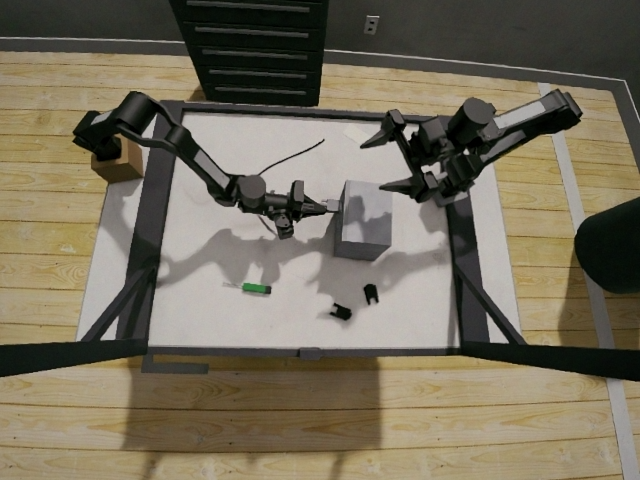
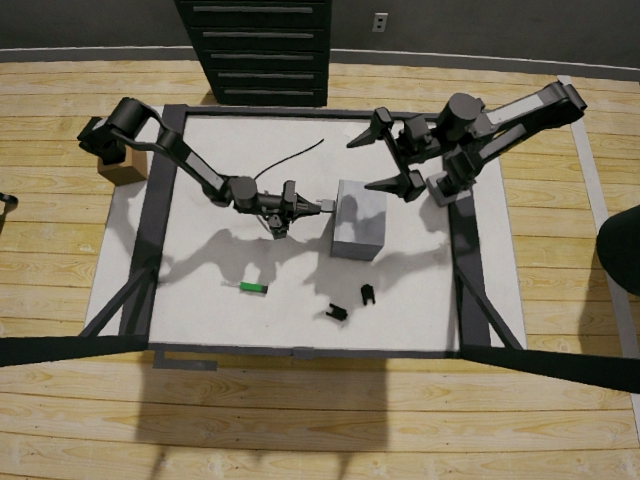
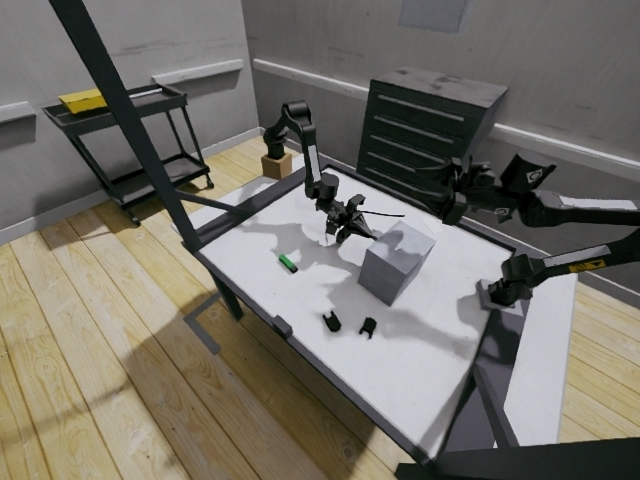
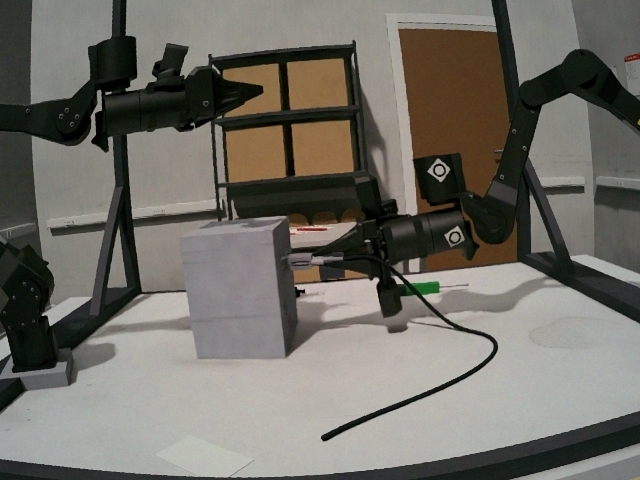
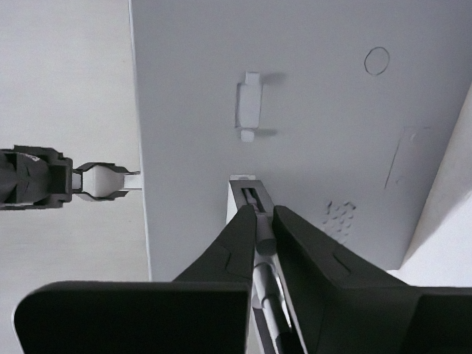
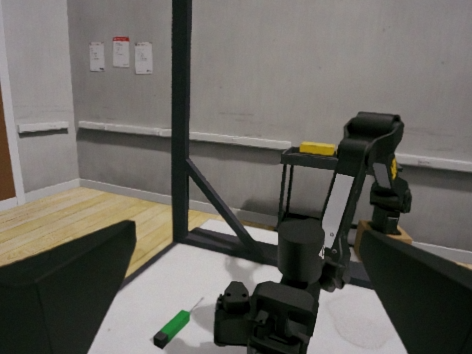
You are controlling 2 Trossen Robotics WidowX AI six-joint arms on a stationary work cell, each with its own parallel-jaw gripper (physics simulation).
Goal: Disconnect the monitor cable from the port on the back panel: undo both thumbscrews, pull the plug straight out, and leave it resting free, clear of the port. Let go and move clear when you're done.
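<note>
The grey plug sits against the left-facing panel of the grey box; how deep it is in the port is hidden. One thumbscrew shows between the left fingers. My left gripper is shut on the plug's rear end, beside this thumbscrew. The black cable curves from the plug onto the table. My right gripper is open and empty, high above and right of the box.
A green screwdriver lies front left. Two small black clips lie in front of the box. Another grey connector shows on the panel. A pale sheet lies near the back edge. A dark frame borders the table.
</note>
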